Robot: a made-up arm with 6 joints.
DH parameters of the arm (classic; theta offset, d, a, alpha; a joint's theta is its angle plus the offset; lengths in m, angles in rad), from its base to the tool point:
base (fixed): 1.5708 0.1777 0 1.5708
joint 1: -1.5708 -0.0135 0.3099 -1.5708
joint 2: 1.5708 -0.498 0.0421 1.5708
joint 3: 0 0.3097 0.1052 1.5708
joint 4: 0 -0.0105 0.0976 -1.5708
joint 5: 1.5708 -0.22 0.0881 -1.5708
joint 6: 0 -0.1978 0.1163 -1.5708
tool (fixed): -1.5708 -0.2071 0 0
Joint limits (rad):
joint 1: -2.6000..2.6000
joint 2: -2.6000..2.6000
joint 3: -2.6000..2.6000
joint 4: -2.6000..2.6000
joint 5: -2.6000..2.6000
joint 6: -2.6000..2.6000
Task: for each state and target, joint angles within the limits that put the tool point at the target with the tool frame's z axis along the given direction. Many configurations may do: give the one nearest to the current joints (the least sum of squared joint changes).
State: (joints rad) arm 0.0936 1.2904 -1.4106 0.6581 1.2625 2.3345
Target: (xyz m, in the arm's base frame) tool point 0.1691 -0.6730 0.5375 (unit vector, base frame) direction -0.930 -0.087 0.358
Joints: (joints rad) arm -0.4935 1.9094 -1.3135 0.6488 1.4260 2.2591
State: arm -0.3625 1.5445 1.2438 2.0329 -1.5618 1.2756
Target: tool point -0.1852 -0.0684 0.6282 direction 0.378 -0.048 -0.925
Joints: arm -0.2857 2.2144 1.2490 1.6360 -2.1368 1.5784
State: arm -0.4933 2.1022 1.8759 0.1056 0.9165 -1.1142
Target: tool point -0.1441 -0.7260 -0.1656 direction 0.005 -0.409 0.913
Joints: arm -0.5952 1.2994 2.4671 -0.0902 1.2051 -1.3400
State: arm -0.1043 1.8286 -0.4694 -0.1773 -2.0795 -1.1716
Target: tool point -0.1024 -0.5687 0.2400 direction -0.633 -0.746 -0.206
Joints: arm -0.4586 1.9971 -1.3552 0.4948 -2.5758 -1.6972
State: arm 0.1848 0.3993 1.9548 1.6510 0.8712 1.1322
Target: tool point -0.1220 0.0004 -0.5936 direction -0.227 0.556 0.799
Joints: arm 0.2177 1.0321 1.5189 0.9408 0.4676 0.8080
